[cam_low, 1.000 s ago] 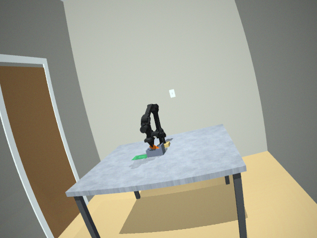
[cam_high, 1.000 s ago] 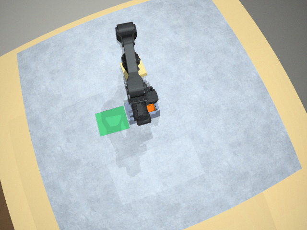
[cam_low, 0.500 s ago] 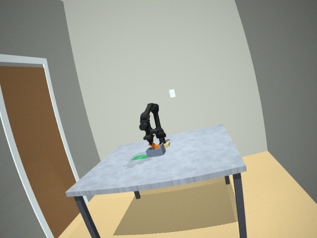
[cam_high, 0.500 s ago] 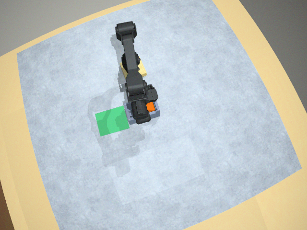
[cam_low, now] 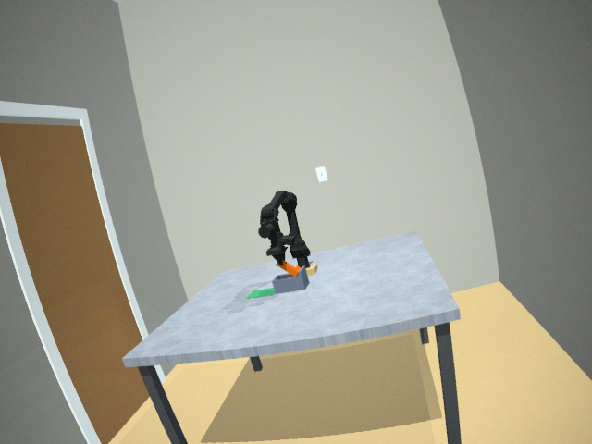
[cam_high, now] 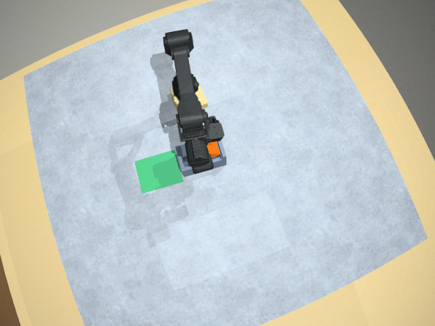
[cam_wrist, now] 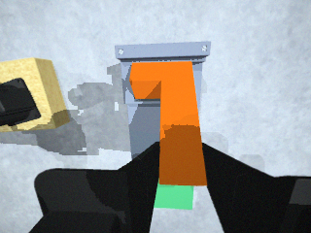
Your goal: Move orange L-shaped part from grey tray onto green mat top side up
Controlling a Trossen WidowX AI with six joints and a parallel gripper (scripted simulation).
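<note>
Right now my gripper tip is 50 mm past the green mat, 140 mm to the left of it and 140 mm above it. Round my gripper tip: orange L-shaped part: 10 mm behind, 30 mm to the left, 30 mm below.
</note>
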